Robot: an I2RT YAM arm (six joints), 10 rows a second.
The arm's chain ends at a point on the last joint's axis. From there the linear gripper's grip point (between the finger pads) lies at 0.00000 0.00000 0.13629 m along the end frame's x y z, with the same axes.
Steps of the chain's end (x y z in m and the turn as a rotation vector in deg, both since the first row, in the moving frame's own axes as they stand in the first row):
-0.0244, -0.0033, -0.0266, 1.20, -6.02, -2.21
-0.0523, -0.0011, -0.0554, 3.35, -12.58, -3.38
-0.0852, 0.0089, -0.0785, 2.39, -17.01, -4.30
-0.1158, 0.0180, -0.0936, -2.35, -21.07, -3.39
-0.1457, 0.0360, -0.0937, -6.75, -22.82, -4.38
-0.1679, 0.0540, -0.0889, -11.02, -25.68, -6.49
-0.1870, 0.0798, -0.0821, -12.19, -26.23, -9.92
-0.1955, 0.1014, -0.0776, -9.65, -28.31, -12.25
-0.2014, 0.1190, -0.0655, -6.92, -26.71, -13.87
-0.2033, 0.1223, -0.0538, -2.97, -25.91, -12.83
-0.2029, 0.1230, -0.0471, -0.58, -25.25, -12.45
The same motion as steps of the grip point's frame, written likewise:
-0.0387, -0.0059, -0.0274, 1.20, -6.02, -2.21
-0.0822, -0.0081, -0.0589, 3.35, -12.58, -3.38
-0.1252, 0.0048, -0.0846, 2.39, -17.01, -4.30
-0.1646, 0.0249, -0.1028, -2.35, -21.07, -3.39
-0.1978, 0.0536, -0.1053, -6.75, -22.82, -4.38
-0.2250, 0.0825, -0.1048, -11.02, -25.68, -6.49
-0.2440, 0.1127, -0.0991, -12.19, -26.23, -9.92
-0.2569, 0.1302, -0.0957, -9.65, -28.31, -12.25
-0.2600, 0.1422, -0.0809, -6.92, -26.71, -13.87
-0.2615, 0.1358, -0.0676, -2.97, -25.91, -12.83
-0.2604, 0.1307, -0.0601, -0.58, -25.25, -12.45

